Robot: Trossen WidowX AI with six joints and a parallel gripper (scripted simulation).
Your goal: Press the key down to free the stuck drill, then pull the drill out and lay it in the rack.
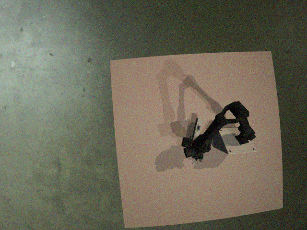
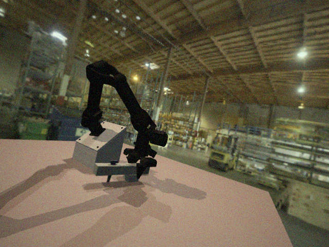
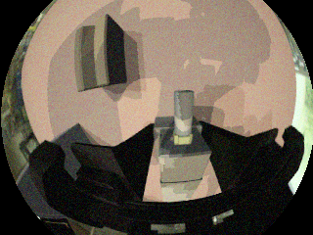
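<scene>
My gripper tip is now 1 cm past the drill, 2 cm to the left of it and 3 cm below it. The rest, counted from my gripper tip: dark key 5 cm behind, 10 cm to the right, 4 cm above; grey rack 3 cm behind, 11 cm to the left.
</scene>
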